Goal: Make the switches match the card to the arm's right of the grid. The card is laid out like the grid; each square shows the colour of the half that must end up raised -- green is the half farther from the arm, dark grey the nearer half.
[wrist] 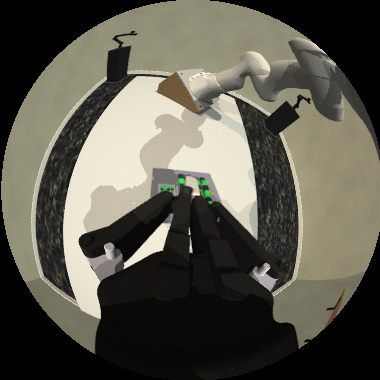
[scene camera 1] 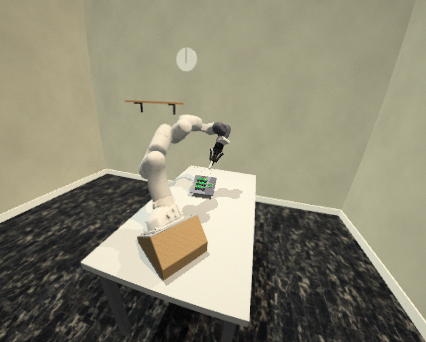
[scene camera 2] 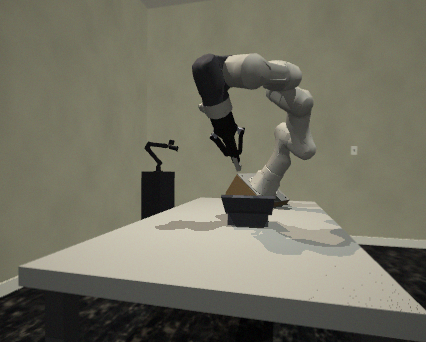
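Observation:
The grey switch panel (scene camera 1: 212, 193) (scene camera 2: 247, 205) (wrist: 160, 176) stands on the table. Its green and dark rocker switches (scene camera 1: 201, 183) (wrist: 205, 182) are partly hidden behind the fingers in the wrist view, and which halves are raised is too small to tell. The card (scene camera 1: 210, 185) (wrist: 166, 189) lies beside the switches on the same panel; it shows mostly green squares with some dark, and its exact layout is not readable. My gripper (scene camera 1: 210, 165) (scene camera 2: 237, 166) (wrist: 188, 184) is shut and empty. Its pale tips are above the panel, with a visible gap in scene camera 2.
The white table (scene camera 1: 230, 240) (scene camera 2: 150, 260) (wrist: 115, 135) carries the panel. A brown wedge-shaped block (scene camera 1: 177, 247) (scene camera 2: 240, 186) (wrist: 175, 91) is at the arm's base. Black pedestals with small jointed stands are beyond the table: one (scene camera 2: 158, 195) (wrist: 118, 64) and another (wrist: 281, 118).

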